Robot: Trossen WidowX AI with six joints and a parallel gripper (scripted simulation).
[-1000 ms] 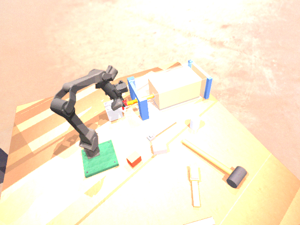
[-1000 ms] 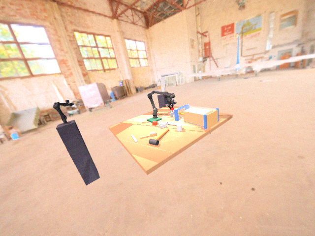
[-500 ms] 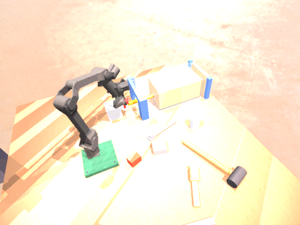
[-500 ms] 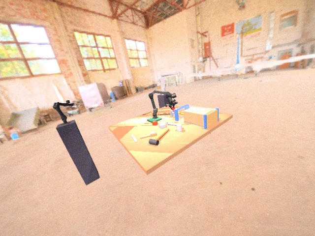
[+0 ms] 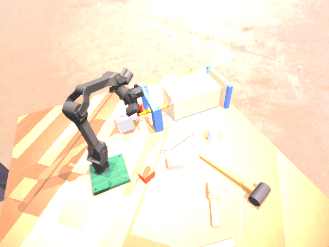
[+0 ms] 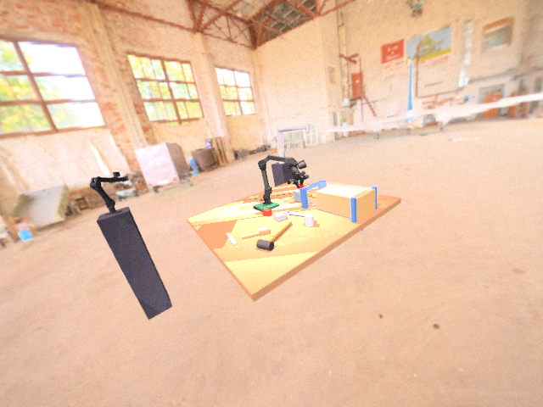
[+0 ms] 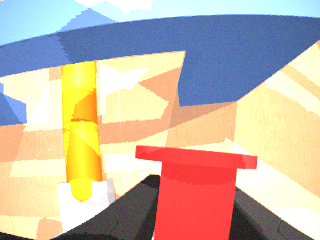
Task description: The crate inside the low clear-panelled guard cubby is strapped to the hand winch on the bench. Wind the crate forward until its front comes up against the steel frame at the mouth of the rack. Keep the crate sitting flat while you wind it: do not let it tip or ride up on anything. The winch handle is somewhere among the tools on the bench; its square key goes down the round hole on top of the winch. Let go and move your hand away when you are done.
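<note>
Now: gripper tip 4 cm past the white crank handle, 3 cm to the right of it and 3 cm above it. The rest, counted from my gripper tip: blue steel frame (7 cm ahead, 6 cm to the left, 3 cm below); hand winch (11 cm behind, 10 cm below, 6 cm to the left); red grip (1 cm behind).
</note>
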